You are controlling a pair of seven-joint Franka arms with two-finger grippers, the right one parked.
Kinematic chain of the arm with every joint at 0, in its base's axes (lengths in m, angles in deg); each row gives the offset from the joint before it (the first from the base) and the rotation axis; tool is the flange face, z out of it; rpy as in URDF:
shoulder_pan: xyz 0 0 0.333 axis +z
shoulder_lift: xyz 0 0 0 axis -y
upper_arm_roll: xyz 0 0 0.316 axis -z
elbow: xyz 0.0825 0 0 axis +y
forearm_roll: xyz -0.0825 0 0.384 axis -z
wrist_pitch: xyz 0 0 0 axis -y
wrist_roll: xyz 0.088 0 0 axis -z
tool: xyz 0 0 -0.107 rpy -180 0 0
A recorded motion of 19 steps. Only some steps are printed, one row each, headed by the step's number.
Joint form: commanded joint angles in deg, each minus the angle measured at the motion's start. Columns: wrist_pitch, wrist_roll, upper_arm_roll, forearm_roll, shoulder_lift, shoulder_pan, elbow.
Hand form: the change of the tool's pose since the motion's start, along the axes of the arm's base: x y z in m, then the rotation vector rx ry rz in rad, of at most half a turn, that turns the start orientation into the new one. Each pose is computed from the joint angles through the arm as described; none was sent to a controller.
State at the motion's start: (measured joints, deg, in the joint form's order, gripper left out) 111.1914 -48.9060 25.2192 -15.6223 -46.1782 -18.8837 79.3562
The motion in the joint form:
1: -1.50 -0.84 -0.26 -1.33 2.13 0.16 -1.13
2: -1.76 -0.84 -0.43 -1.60 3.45 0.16 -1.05
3: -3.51 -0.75 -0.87 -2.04 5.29 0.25 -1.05
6: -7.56 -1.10 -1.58 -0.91 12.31 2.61 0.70
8: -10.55 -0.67 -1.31 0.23 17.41 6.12 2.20
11: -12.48 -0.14 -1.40 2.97 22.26 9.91 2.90
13: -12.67 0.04 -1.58 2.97 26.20 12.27 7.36
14: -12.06 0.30 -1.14 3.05 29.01 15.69 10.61
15: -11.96 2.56 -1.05 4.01 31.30 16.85 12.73
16: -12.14 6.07 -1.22 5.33 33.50 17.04 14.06
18: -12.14 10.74 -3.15 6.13 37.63 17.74 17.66
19: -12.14 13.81 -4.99 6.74 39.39 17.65 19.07
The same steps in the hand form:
1: 0.0095 0.0052 0.0308 0.0143 -0.0488 0.0134
2: 0.0110 0.0068 0.0451 0.0156 -0.0701 0.0129
3: 0.0130 0.0138 0.0636 0.0365 -0.0856 0.0144
6: 0.0186 0.0492 0.1258 0.0632 -0.1174 0.0730
8: 0.0236 0.0874 0.1691 0.0749 -0.1282 0.1264
11: 0.0292 0.1279 0.2148 0.0516 -0.1422 0.1999
13: 0.0212 0.1555 0.2210 0.0856 -0.1432 0.2270
14: 0.0208 0.1868 0.2257 0.1003 -0.1497 0.2664
15: 0.0136 0.1970 0.2321 0.0959 -0.1458 0.2464
16: 0.0046 0.1994 0.2430 0.0802 -0.1434 0.1968
18: -0.0061 0.2245 0.2531 0.0913 -0.1448 0.1596
19: -0.0089 0.2406 0.2579 0.0907 -0.1423 0.1382

